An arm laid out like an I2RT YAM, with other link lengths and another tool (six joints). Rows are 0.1 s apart.
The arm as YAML. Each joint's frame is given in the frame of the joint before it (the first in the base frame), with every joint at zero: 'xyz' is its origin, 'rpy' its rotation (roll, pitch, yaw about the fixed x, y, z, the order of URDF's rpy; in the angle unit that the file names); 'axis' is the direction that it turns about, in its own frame. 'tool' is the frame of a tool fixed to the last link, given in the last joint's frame.
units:
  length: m
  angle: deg
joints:
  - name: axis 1
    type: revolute
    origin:
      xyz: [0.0, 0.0, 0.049]
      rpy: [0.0, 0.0, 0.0]
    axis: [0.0, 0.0, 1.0]
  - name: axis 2
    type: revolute
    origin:
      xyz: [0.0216, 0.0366, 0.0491]
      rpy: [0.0, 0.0, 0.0]
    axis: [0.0, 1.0, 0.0]
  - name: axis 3
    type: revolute
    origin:
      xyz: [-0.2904, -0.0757, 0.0]
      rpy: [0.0, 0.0, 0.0]
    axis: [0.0, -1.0, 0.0]
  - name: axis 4
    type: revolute
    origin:
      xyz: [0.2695, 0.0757, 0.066]
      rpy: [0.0, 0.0, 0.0]
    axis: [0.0, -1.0, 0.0]
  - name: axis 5
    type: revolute
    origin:
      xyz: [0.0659, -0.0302, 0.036]
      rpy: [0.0, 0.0, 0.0]
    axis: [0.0, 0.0, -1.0]
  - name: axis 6
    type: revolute
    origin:
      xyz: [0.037, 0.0, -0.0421]
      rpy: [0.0, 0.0, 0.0]
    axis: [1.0, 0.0, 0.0]
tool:
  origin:
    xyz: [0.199, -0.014, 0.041]
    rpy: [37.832, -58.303, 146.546]
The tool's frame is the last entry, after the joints.
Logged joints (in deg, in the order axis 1, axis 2, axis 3, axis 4, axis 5, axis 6), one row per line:
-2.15, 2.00, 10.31, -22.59, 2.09, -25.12
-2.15, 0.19, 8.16, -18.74, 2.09, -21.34
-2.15, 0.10, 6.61, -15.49, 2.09, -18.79
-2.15, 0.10, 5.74, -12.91, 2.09, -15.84
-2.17, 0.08, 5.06, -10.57, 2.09, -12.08
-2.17, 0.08, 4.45, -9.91, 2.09, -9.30
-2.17, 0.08, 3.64, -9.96, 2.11, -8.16
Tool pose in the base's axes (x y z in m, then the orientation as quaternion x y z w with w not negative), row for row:
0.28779, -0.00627, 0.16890, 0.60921, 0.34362, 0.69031, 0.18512
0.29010, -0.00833, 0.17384, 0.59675, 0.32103, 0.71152, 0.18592
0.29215, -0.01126, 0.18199, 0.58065, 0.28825, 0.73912, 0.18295
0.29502, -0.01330, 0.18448, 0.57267, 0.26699, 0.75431, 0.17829
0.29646, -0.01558, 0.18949, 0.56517, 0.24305, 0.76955, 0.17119
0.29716, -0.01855, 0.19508, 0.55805, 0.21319, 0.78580, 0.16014
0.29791, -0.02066, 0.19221, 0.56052, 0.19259, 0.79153, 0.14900
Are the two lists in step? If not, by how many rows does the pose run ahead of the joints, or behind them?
The pose runs 1 row behind the joints: the pose in row i belongs to the joints in row i - 1.
